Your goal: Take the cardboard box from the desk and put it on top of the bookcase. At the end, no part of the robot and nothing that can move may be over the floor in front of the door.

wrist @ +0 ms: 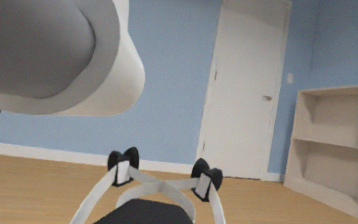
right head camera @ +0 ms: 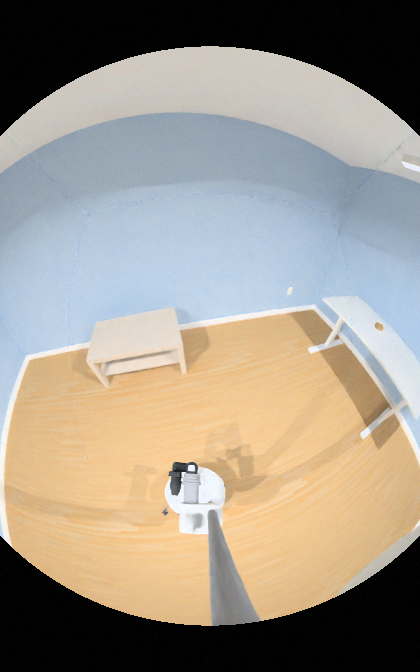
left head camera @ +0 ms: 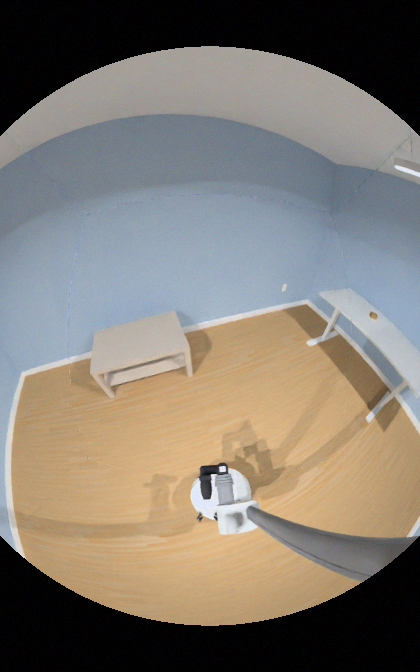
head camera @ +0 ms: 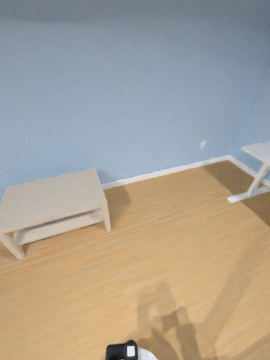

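Observation:
A small brown cardboard box sits on the white desk at the right. Part of the desk also shows in the head view; the box does not show there. My gripper is open and empty, far from the box, with its two black fingertips apart in the wrist view. The beige bookcase stands at the right of the wrist view, partly cut off. The white door is shut, to the left of the bookcase.
A low beige table with a lower shelf stands by the blue wall, left of the desk. The desk's white feet stick out onto the wood floor.

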